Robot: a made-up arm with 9 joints. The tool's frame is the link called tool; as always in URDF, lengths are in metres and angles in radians. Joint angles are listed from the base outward. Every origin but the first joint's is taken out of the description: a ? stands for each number. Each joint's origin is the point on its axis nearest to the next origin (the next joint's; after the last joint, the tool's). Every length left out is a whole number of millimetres.
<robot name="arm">
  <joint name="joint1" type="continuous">
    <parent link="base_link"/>
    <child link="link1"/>
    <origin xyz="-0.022 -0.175 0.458" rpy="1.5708 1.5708 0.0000"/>
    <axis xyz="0 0 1"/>
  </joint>
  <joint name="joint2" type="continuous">
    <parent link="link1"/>
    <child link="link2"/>
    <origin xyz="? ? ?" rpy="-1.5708 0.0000 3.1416"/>
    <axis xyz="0 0 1"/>
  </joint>
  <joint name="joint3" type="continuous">
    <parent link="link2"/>
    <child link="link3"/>
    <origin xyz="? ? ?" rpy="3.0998 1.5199 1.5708"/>
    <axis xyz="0 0 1"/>
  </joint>
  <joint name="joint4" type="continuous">
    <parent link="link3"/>
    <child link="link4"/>
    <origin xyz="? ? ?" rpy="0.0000 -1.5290 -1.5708"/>
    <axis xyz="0 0 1"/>
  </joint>
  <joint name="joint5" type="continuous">
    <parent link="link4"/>
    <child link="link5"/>
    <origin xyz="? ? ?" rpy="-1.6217 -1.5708 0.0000"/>
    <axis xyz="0 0 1"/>
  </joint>
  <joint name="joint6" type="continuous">
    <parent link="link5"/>
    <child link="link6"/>
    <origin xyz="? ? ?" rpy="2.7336 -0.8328 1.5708"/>
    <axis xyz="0 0 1"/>
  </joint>
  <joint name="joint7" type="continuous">
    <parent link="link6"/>
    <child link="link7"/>
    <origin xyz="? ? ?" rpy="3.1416 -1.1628 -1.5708"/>
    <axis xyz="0 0 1"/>
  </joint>
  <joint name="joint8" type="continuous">
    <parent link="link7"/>
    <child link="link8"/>
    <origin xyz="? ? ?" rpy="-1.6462 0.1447 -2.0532"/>
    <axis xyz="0 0 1"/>
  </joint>
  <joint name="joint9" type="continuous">
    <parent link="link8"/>
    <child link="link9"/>
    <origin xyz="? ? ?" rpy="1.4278 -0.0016 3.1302"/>
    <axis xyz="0 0 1"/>
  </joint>
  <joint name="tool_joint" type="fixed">
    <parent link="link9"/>
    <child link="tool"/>
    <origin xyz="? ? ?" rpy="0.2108 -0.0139 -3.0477"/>
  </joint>
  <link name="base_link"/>
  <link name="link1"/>
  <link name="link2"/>
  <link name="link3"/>
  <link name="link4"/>
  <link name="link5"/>
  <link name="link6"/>
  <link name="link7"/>
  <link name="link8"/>
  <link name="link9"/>
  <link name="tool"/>
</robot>
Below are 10 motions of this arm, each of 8 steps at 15 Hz.
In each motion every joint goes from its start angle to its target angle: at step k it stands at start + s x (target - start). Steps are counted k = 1, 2, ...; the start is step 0. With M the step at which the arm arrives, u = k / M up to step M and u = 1 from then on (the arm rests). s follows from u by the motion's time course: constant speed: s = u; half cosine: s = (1 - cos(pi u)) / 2; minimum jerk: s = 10 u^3 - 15 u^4 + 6 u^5.
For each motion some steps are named. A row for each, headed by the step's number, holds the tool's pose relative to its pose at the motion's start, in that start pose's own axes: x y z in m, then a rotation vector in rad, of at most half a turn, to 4 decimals.
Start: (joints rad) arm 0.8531 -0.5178 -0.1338 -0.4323 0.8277 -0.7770 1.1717 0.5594 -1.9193
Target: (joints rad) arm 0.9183 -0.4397 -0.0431 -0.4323 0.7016 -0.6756 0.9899 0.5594 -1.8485
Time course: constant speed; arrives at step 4
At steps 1, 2, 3, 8:
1: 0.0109 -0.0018 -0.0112 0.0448 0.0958 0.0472
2: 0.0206 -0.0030 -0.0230 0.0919 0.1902 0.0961
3: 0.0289 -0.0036 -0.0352 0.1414 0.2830 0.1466
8: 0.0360 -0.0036 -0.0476 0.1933 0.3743 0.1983

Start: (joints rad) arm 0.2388 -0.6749 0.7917 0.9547 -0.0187 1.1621 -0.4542 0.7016 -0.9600
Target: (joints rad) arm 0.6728 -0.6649 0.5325 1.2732 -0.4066 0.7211 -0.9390 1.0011 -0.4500
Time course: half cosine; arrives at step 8
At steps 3, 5, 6, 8:
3: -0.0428 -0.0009 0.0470 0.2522 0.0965 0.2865
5: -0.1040 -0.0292 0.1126 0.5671 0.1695 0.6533
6: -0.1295 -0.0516 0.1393 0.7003 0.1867 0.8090
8: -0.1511 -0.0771 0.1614 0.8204 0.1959 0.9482

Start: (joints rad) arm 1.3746 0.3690 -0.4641 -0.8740 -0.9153 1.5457 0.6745 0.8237 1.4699
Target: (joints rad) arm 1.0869 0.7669 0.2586 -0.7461 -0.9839 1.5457 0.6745 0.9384 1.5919
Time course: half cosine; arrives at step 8
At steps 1, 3, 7, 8:
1: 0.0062 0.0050 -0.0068 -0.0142 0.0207 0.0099
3: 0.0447 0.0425 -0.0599 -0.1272 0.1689 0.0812
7: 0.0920 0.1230 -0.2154 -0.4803 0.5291 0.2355
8: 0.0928 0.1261 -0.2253 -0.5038 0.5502 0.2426

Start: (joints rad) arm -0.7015 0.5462 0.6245 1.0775 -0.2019 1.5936 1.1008 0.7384 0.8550
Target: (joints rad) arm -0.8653 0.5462 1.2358 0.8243 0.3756 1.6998 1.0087 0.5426 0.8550
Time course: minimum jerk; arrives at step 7
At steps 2, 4, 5, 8:
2: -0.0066 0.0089 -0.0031 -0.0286 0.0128 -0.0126
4: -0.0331 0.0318 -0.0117 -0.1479 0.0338 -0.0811
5: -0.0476 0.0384 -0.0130 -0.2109 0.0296 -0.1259
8: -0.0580 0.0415 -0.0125 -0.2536 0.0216 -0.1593

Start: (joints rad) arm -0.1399 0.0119 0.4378 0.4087 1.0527 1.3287 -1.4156 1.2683 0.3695
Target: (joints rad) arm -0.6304 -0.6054 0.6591 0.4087 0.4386 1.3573 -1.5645 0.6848 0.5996
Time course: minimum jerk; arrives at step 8
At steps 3, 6, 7, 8:
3: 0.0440 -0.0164 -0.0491 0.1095 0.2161 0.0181
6: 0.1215 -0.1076 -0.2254 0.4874 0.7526 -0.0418
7: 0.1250 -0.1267 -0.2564 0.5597 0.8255 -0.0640
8: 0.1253 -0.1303 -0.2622 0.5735 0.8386 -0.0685

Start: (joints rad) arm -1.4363 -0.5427 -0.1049 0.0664 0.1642 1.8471 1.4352 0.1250 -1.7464
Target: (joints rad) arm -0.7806 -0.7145 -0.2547 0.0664 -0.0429 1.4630 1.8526 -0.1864 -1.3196
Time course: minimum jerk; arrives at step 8
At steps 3, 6, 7, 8:
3: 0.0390 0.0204 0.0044 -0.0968 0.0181 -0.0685
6: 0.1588 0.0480 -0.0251 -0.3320 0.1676 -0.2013
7: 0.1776 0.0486 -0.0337 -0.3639 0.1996 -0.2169
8: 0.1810 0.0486 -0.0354 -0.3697 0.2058 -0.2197

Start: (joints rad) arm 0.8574 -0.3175 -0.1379 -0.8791 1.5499 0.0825 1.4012 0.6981 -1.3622
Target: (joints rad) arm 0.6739 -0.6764 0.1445 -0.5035 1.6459 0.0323 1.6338 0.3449 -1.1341
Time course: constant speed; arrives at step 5
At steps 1, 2, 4, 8:
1: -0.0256 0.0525 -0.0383 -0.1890 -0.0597 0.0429
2: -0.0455 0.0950 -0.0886 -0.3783 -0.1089 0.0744
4: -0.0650 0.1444 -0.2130 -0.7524 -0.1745 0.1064
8: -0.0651 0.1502 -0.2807 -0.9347 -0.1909 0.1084

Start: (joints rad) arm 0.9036 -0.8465 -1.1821 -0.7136 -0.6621 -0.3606 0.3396 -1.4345 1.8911
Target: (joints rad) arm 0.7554 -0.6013 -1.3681 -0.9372 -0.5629 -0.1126 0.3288 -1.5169 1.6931
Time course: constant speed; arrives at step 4
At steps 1, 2, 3, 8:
1: 0.0246 -0.0206 0.0204 0.0034 -0.0786 -0.1357
2: 0.0448 -0.0446 0.0427 0.0079 -0.1561 -0.2733
3: 0.0598 -0.0717 0.0665 0.0133 -0.2323 -0.4128
8: 0.0692 -0.1009 0.0911 0.0193 -0.3074 -0.5542

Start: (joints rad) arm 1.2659 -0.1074 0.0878 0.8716 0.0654 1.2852 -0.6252 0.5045 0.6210
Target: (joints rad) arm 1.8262 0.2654 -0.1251 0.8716 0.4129 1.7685 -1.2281 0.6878 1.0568
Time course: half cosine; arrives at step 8
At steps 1, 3, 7, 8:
1: -0.0108 0.0121 0.0014 0.0005 -0.0030 0.0592
3: -0.0969 0.0737 0.0089 0.0120 -0.0126 0.4740
7: -0.2857 0.0496 0.0291 0.1322 0.0264 1.4214
8: -0.2925 0.0421 0.0310 0.1450 0.0305 1.4737

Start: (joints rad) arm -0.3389 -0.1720 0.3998 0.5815 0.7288 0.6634 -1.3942 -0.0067 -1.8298
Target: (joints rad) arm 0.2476 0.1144 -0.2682 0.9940 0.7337 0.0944 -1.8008 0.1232 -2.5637
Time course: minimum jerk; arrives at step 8
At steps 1, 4, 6, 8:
1: 0.0055 -0.0012 -0.0016 0.0007 0.0156 -0.0058
4: 0.1392 -0.0337 -0.0990 -0.0799 0.4619 -0.2363
6: 0.1834 -0.0828 -0.2107 -0.2554 0.7648 -0.5004
8: 0.1844 -0.1013 -0.2382 -0.3102 0.8328 -0.5784

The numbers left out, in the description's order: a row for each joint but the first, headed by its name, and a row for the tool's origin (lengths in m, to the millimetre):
joint2: -0.029 0.041 0.000
joint3: 0.027 -0.012 0.000
joint4: -0.090 -0.104 0.000
joint5: -0.039 -0.123 0.000
joint6: 0.129 -0.076 0.000
joint7: 0.057 0.046 0.000
joint8: -0.011 -0.006 0.000
joint9: -0.030 0.230 0.000
tool: -0.165 -0.130 0.000

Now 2 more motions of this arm.
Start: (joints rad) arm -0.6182 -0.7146 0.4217 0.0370 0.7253 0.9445 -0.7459 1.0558 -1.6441
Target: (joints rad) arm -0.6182 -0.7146 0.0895 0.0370 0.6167 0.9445 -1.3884 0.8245 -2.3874
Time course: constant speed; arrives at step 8
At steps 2, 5, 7, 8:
2: 0.0567 -0.0043 -0.0550 -0.1453 0.1226 -0.1922
5: 0.1212 -0.0299 -0.1408 -0.4056 0.2691 -0.4660
7: 0.1510 -0.0560 -0.1945 -0.6024 0.3425 -0.6312
8: 0.1625 -0.0707 -0.2195 -0.7066 0.3724 -0.7067

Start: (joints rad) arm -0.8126 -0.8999 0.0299 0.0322 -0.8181 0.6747 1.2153 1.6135 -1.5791
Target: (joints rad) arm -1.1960 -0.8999 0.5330 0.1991 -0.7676 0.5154 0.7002 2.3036 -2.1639
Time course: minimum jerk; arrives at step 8
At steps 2, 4, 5, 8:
2: 0.0019 -0.0240 0.0106 0.0688 0.0075 -0.0449
4: 0.0105 -0.1265 0.0285 0.3302 0.0843 -0.2404
5: 0.0136 -0.1882 0.0199 0.4723 0.1623 -0.3663
8: 0.0112 -0.2615 -0.0097 0.6344 0.2923 -0.5331

